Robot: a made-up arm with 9 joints.
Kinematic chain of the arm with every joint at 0, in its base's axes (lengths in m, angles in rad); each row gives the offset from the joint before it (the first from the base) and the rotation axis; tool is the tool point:
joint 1: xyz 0 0 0.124 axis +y
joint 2: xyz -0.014 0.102 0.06 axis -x
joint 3: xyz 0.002 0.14 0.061 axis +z
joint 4: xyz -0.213 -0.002 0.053 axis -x
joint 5: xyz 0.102 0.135 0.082 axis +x
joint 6: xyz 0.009 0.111 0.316 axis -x
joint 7: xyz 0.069 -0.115 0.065 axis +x
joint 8: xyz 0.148 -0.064 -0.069 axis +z
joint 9: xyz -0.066 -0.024 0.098 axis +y
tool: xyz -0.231 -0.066 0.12
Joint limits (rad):
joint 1: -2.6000..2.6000
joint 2: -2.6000..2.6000
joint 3: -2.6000..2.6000
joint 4: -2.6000..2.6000
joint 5: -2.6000..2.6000
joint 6: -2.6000..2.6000
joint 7: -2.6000..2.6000
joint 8: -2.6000..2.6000
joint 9: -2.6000..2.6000
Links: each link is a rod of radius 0.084 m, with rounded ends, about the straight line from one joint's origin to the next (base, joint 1, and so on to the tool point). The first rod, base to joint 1, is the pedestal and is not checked.
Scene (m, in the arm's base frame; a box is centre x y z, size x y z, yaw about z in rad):
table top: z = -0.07
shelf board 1: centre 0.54 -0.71 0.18 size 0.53 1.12 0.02 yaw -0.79
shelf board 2: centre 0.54 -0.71 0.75 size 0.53 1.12 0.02 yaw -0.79
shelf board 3: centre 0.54 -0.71 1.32 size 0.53 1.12 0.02 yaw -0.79
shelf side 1: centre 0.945 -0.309 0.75 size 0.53 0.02 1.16 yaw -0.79
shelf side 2: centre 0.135 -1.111 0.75 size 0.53 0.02 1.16 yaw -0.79
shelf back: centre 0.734 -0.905 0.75 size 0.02 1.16 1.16 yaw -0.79
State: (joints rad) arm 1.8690 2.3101 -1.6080 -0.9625 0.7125 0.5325 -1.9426 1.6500 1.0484
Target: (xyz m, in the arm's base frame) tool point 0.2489 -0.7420 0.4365
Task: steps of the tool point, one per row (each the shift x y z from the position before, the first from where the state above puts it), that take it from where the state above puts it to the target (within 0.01 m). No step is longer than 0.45 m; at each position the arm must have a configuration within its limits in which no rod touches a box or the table.
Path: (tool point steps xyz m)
1: -0.1128 0.1054 -0.1505
2: -0.2008 -0.0274 -0.1261
3: -0.2185 -0.1789 -0.0302
4: -0.1305 -0.3017 0.0883
5: 0.0488 -0.3527 0.1605
6: 0.2521 -0.3124 0.1347
7: 0.3894 -0.1944 0.0076
8: 0.3915 -0.0422 -0.1698

